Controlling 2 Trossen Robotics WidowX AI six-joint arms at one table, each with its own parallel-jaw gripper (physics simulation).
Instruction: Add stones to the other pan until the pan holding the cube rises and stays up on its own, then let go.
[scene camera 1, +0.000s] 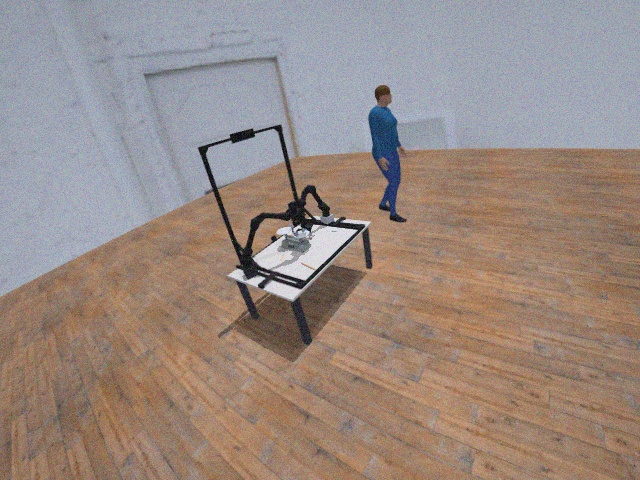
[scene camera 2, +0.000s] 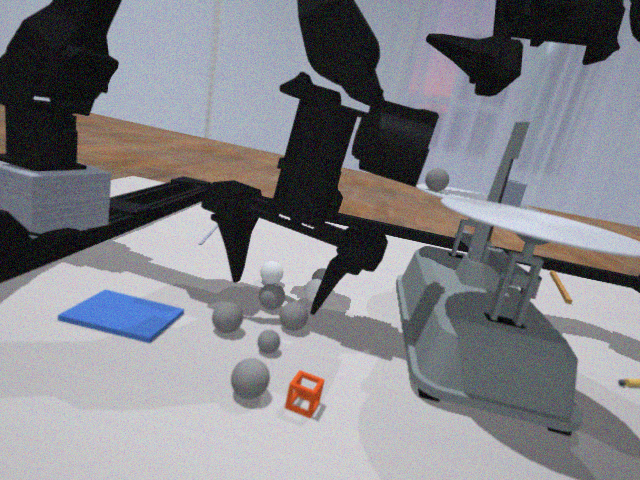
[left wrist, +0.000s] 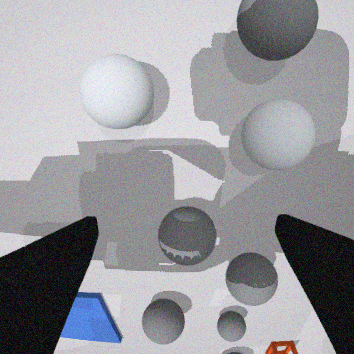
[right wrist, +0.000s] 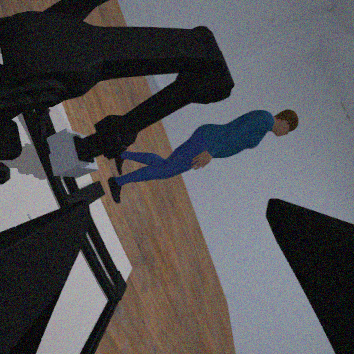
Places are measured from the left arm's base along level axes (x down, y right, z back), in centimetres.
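Pixels of known places: left gripper, fingertip midpoint: (scene camera 2: 273, 297) (left wrist: 188, 224); right gripper, fingertip midpoint: (scene camera 1: 305, 207) (right wrist: 179, 208); left arm's base at its link origin: (scene camera 1: 326, 215) (scene camera 2: 41, 163) (right wrist: 83, 149); right arm's base at its link origin: (scene camera 1: 248, 266).
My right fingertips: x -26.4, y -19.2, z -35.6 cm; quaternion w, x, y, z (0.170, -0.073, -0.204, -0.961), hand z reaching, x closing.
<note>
For each thing: its middle in the pictures, then the offset to it from my right fingertips.
- white stone at the middle of its body: (left wrist: 117, 92) (scene camera 2: 271, 272) dy +10.8, dx +33.8, dz +8.9 cm
- dark grey stone at the middle of its body: (left wrist: 186, 234) (scene camera 2: 272, 296) dy +16.9, dx +33.8, dz +5.7 cm
- large grey stone at the middle of its body: (scene camera 2: 250, 378) dy +30.9, dx +33.8, dz +0.2 cm
- balance at the middle of its body: (scene camera 2: 491, 239) (scene camera 1: 293, 235) dy +8.5, dx +23.5, dz -13.8 cm
- pale block at the middle of its body: (scene camera 2: 508, 194) dy +1.6, dx +19.3, dz -14.3 cm
- orange open cube frame at the middle of its body: (scene camera 2: 304, 393) dy +29.6, dx +34.2, dz -3.7 cm
- flat blue slab at the middle of its body: (scene camera 2: 125, 314) (left wrist: 66, 316) dy +27.7, dx +35.0, dz +14.6 cm
Several round stones lie on the table, among them a white stone (scene camera 2: 271, 272) (left wrist: 117, 91), a dark grey stone (scene camera 2: 271, 296) (left wrist: 187, 235) and a large grey stone (scene camera 2: 250, 378). My left gripper (scene camera 2: 275, 297) (left wrist: 188, 224) is open and empty, low over the stones, with the dark grey one between its fingers' lines of sight. The balance (scene camera 2: 516, 361) stands at the right in scene camera 2. Its near pan (scene camera 2: 558, 227) looks bare. A grey stone (scene camera 2: 436, 179) rests at the far pan. A pale block (scene camera 2: 514, 192) shows behind the upright; which pan bears it is unclear. My right gripper (right wrist: 179, 208) is open and empty, high up.
An orange open cube frame (scene camera 2: 305, 393) (left wrist: 281, 347) lies beside the large stone. A flat blue slab (scene camera 2: 121, 315) (left wrist: 92, 317) lies left of the stones. Yellow sticks lie beyond and right of the balance. A person (scene camera 1: 384, 149) (right wrist: 235, 137) stands beyond the table.
</note>
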